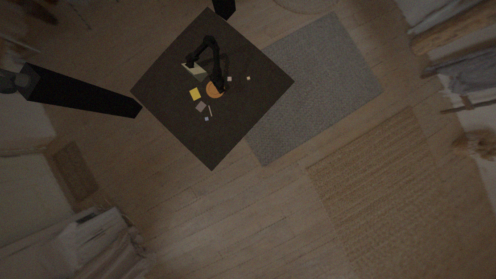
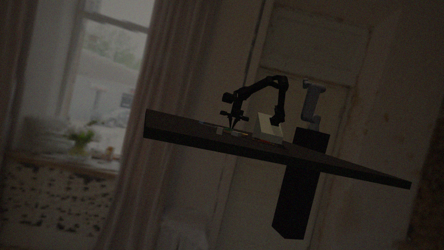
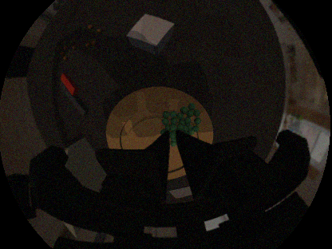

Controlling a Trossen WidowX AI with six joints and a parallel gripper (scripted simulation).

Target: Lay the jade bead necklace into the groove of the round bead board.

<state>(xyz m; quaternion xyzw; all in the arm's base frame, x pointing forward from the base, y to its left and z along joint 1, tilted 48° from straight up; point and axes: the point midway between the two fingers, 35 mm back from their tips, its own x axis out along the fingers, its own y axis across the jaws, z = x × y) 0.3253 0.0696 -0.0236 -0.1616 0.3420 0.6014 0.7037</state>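
Right now the round bead board is 30 mm to the right of my gripper tip, 30 mm behind it and 20 mm below it. Also, from my gripper tip: white stick (250 mm to the right, 70 mm ahead, 20 mm below); then grey-white block (140 mm to the left, 20 mm ahead, 10 mm below); then red item (160 mm behind, 150 mm to the left, 20 mm below).
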